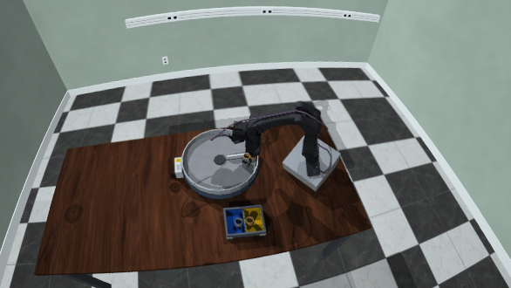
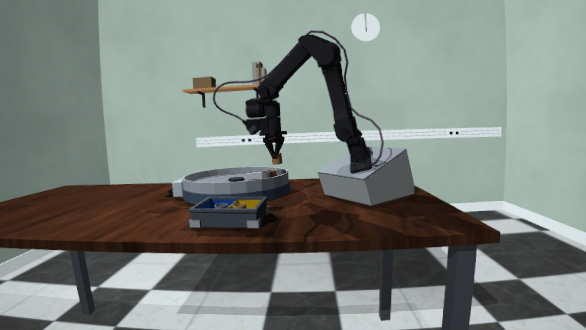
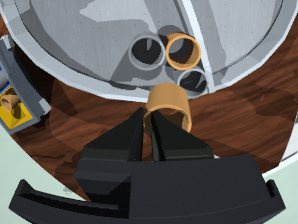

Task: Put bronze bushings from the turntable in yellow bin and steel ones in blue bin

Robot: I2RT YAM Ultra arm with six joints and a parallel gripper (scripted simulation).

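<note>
The yellow bin lies 310 mm to the left of my hand, 140 mm below it and 10 mm behind it. Round my hand: grey turntable: 180 mm ahead, 100 mm below, 30 mm to the right; bin tray: 310 mm to the left, 130 mm below, 30 mm ahead; blue bin: 320 mm to the left, 140 mm below, 70 mm ahead.
</note>
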